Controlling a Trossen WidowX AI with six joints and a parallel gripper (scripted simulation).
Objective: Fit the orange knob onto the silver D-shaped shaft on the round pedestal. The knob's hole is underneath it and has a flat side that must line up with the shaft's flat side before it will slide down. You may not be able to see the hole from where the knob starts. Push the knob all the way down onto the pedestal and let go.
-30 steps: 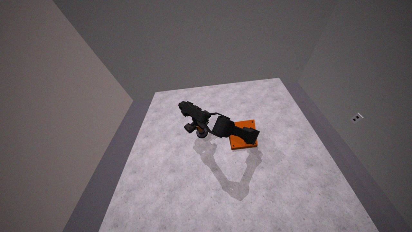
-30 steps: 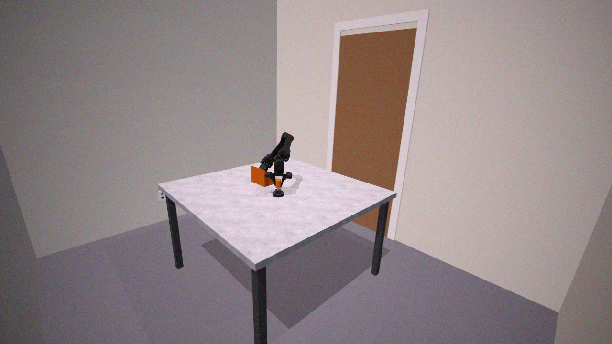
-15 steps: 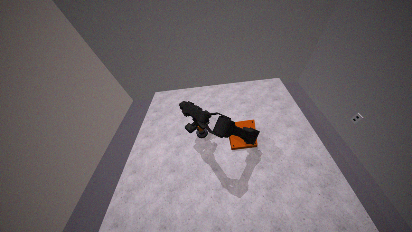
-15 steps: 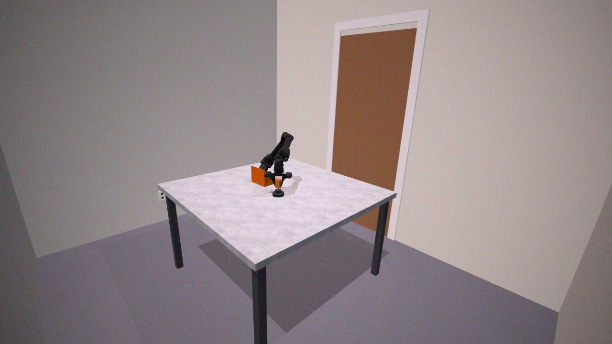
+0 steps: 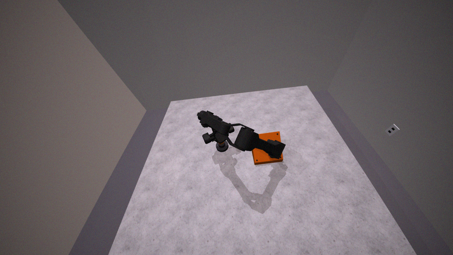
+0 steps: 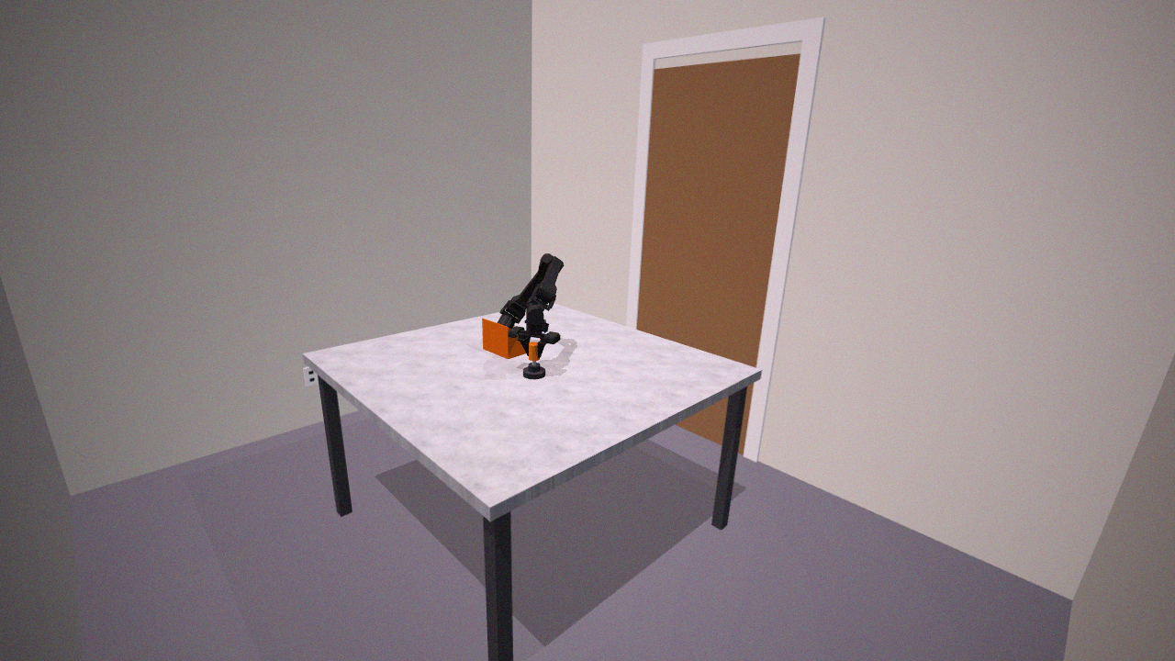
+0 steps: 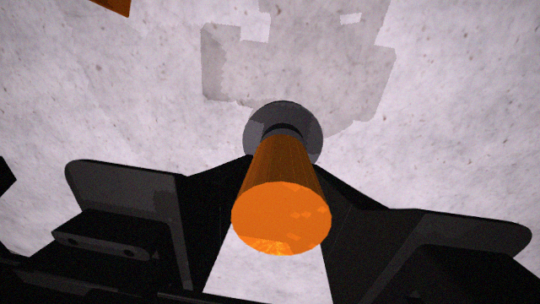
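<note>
Right now my gripper tip is 40 mm above the round pedestal. The rest, counted from my gripper tip: orange knob 40 mm above.
</note>
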